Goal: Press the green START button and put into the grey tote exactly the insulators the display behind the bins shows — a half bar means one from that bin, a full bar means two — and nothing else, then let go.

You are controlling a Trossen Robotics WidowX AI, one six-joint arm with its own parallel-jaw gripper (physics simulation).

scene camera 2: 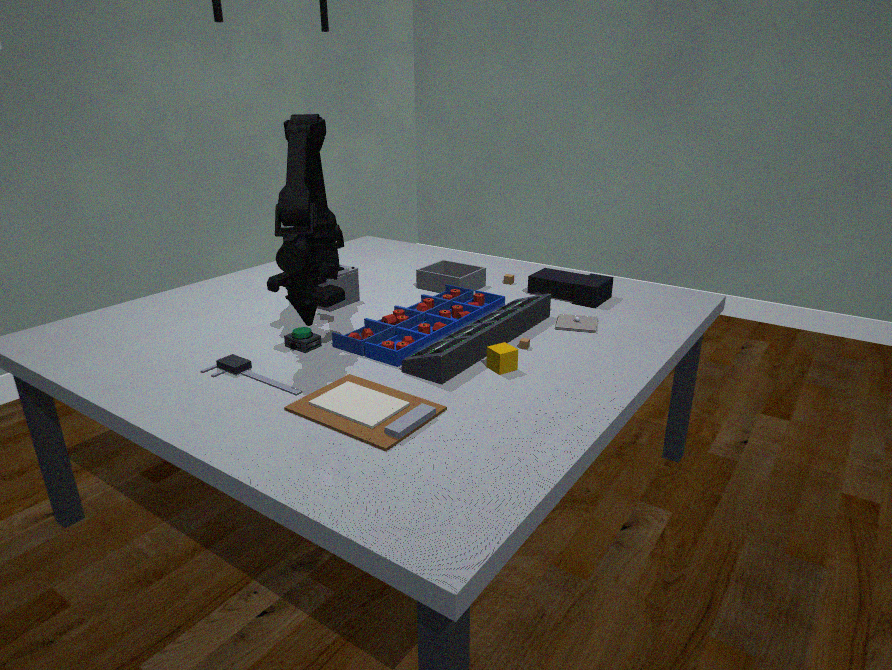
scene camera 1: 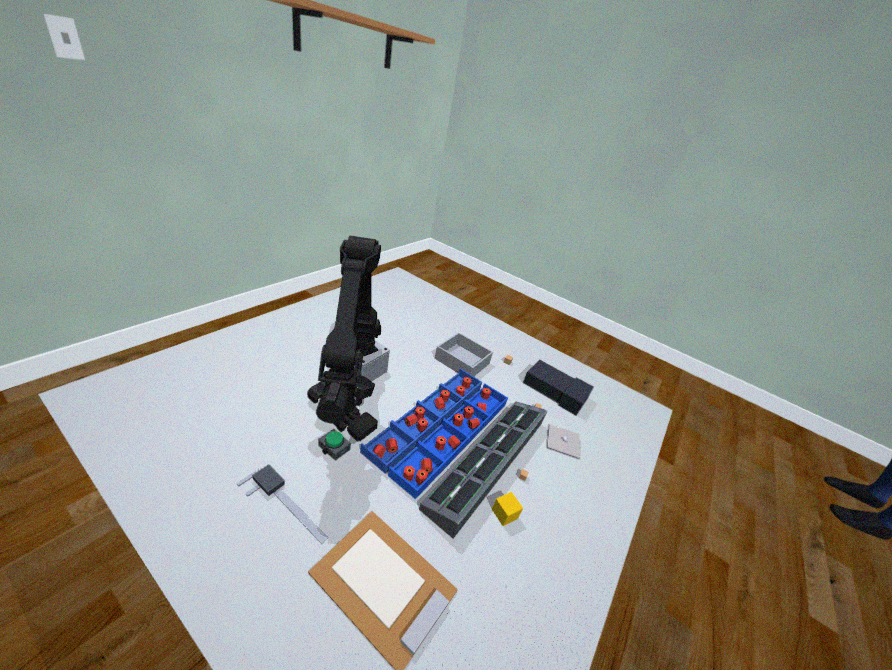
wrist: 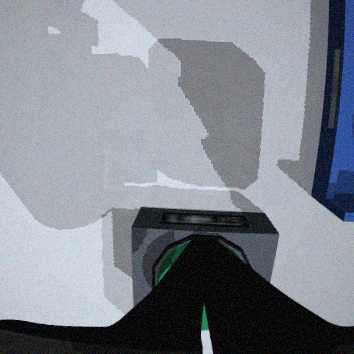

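The green START button [scene camera 1: 333, 437] [scene camera 2: 302, 332] [wrist: 170, 260] sits on a small dark box. My gripper [scene camera 2: 310, 323] [wrist: 201, 248] is shut and empty, its tips just above the button and partly covering it in the wrist view. The blue bins [scene camera 1: 403, 482] [scene camera 2: 382, 353] [wrist: 347, 100] stand in two rows beside it, holding red insulators [scene camera 1: 408, 472] [scene camera 2: 424, 328]. The dark sloped display [scene camera 1: 450, 519] [scene camera 2: 432, 366] runs along the bins; light marks show on its windows, but the bars are too small to read. The open grey tote [scene camera 1: 452, 362] [scene camera 2: 439, 281] stands past the far end of the bins; no insulator shows in it.
A grey box [scene camera 1: 376, 364] [scene camera 2: 349, 283] stands behind the arm. A yellow cube [scene camera 1: 507, 508] [scene camera 2: 502, 358] and black box [scene camera 1: 558, 384] [scene camera 2: 569, 287] stand past the display. A caliper [scene camera 1: 268, 479] [scene camera 2: 233, 363] and clipboard [scene camera 1: 335, 576] [scene camera 2: 360, 436] lie in front.
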